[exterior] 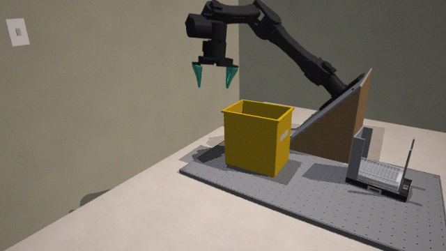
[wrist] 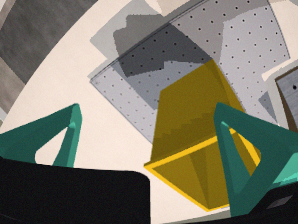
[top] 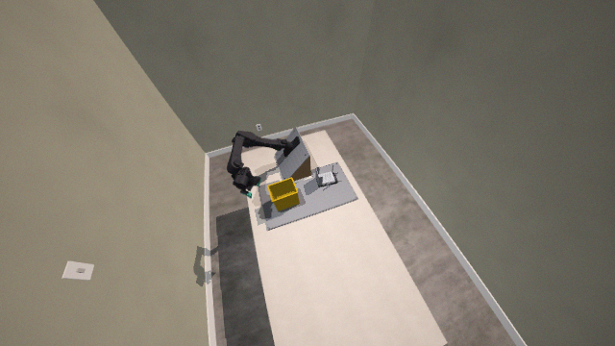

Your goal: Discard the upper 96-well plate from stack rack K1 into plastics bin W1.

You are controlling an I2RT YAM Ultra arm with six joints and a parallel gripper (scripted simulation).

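Right now the tall grey post is 460 mm to the left of my hand, 150 mm below it and 40 mm behind it. The rest, counted from my hand: yellow plastics bin W1: 180 mm to the left, 140 mm below; then thin post: 580 mm to the left, 150 mm below, 50 mm behind.
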